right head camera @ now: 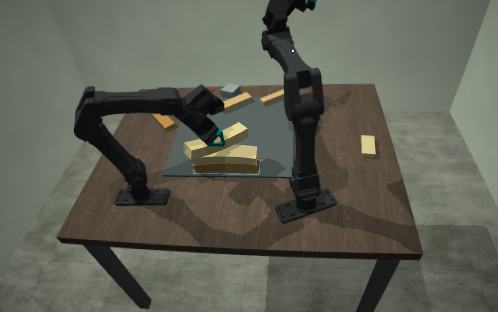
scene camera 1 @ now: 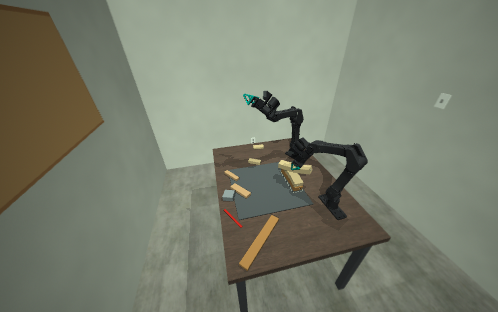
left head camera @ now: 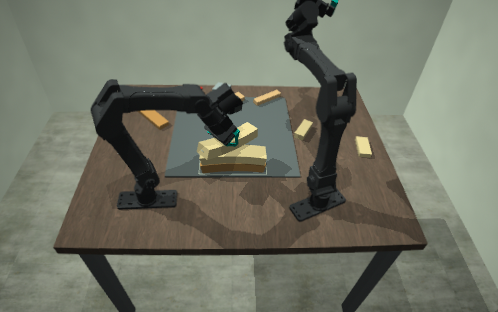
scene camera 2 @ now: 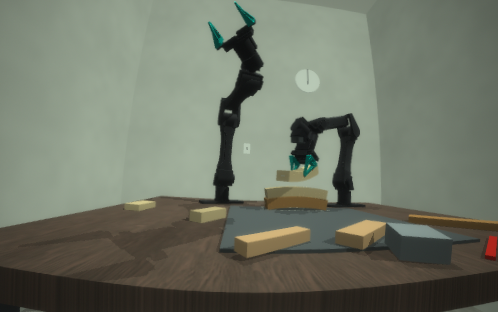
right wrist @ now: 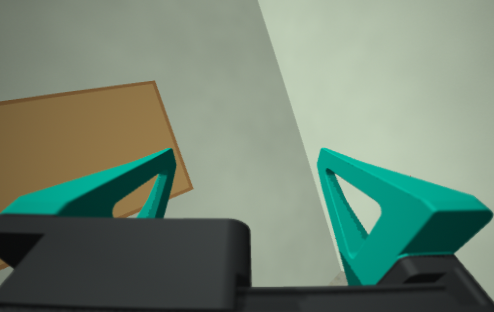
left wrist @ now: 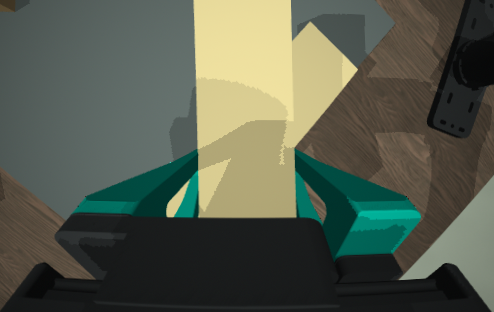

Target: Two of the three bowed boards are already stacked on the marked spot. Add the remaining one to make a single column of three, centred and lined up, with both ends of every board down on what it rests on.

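Frame: origin at the left arm's base, x ahead, y up, z right, level; centimetres.
Seen in the pictures: left gripper, between the fingertips: (right head camera: pixel 219 141) (scene camera 1: pixel 293 167) (left head camera: pixel 231 141) (scene camera 2: pixel 297 175) (left wrist: pixel 246 155); right gripper, between the fingertips: (scene camera 1: pixel 245 94) (scene camera 2: pixel 221 12) (right wrist: pixel 246 156); left arm's base, origin of its link: (right head camera: pixel 142 197) (scene camera 1: pixel 331 206) (left head camera: pixel 147 200) (scene camera 2: pixel 344 206); right arm's base, origin of its link: (right head camera: pixel 305 206) (scene camera 1: pixel 295 156) (left head camera: pixel 317 204) (scene camera 2: pixel 221 202) (left wrist: pixel 465 67).
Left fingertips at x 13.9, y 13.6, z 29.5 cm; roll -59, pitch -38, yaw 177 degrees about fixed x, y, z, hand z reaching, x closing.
Observation:
Offsets run from my left fingertips to a thing's top centre. Level surfaces: height alone.
My left gripper (left head camera: pixel 222 140) (scene camera 1: pixel 296 167) (scene camera 2: pixel 300 171) (left wrist: pixel 246 155) is shut on the pale yellow bowed board (left head camera: pixel 247 131) (right head camera: pixel 239 131) (scene camera 2: pixel 286 175) (left wrist: pixel 243 60). The held board hangs above the stack with a gap visible in scene camera 2, turned at an angle across it; its lower edge looks bulged downward. The stack's pale upper board @[dx -0.1, dy -4.3, dz +0.5 cm] (left head camera: pixel 255 155) (right head camera: pixel 245 155) (scene camera 2: pixel 296 193) (left wrist: pixel 320 75) lies on an orange-brown board @[dx -0.1, dy -8.0, dz +0.4 cm] (left head camera: pixel 232 168) (scene camera 2: pixel 296 203), both arched middle-up, inside the white outline. My right gripper (scene camera 2: pixel 223 13) (right wrist: pixel 246 156) is open, empty and raised high.
The grey mat @[dy -12.8 cm] (left head camera: pixel 272 117) (scene camera 1: pixel 265 200) bears the stack. Small orange blocks @[dx +42.3, dy -10.9, dz +19.2 cm] (scene camera 2: pixel 272 241) @[dx +39.6, dy -10.9, dz +0.7 cm] (scene camera 2: pixel 361 234), a grey block @[dx +48.4, dy -9.3, dz -1.8 cm] (scene camera 1: pixel 228 195), a red stick @[dx +49.7, dy -13.0, dz -19.3 cm] (scene camera 1: pixel 232 218) and a long orange plank @[dx +37.7, dy -11.8, dz -38.0 cm] (scene camera 1: pixel 259 242) lie around it. Two pale blocks @[dx +19.0, dy -11.0, dz +31.8 cm] (left head camera: pixel 303 129) @[dx +7.9, dy -11.7, dz +55.0 cm] (left head camera: pixel 364 146) lie near the right arm.

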